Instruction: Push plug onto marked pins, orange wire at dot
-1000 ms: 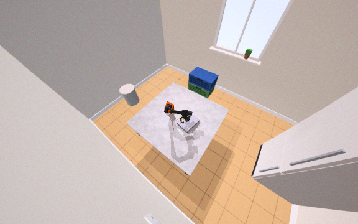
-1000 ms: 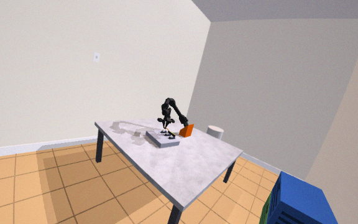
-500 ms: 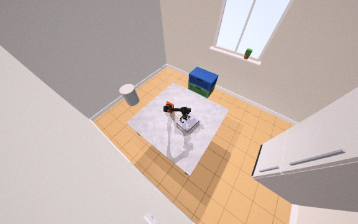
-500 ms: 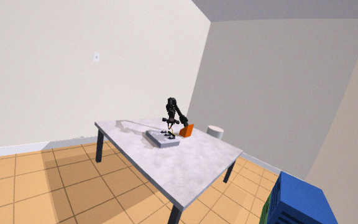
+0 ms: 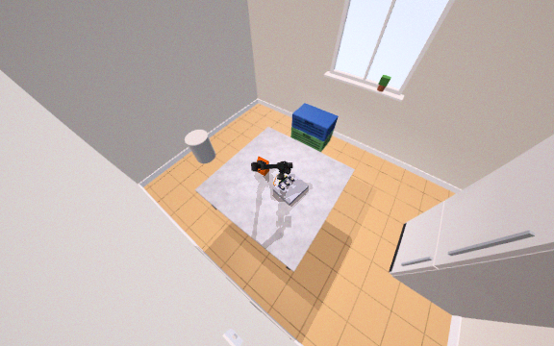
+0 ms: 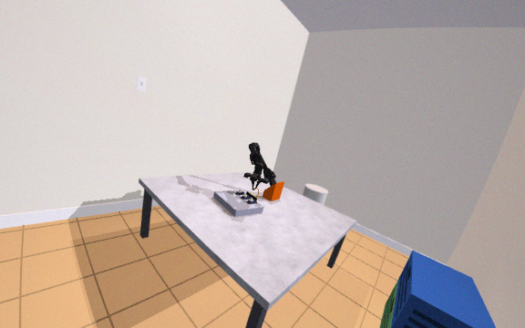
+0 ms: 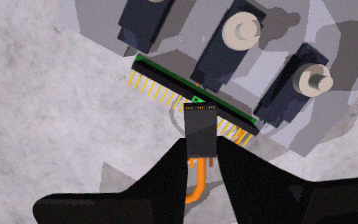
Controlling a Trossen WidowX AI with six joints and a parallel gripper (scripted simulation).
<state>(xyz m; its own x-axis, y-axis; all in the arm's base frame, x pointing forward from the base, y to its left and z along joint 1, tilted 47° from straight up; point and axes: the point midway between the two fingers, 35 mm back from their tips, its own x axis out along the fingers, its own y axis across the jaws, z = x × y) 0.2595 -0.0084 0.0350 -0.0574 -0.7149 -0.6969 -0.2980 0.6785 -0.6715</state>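
Now: the green band 50 mm below my gripper tip and 10 mm ahead of it. Also, from my gripper tip: holder: 170 mm ahead, 100 mm below, 40 mm to the right; green board: 70 mm below, 10 mm ahead.
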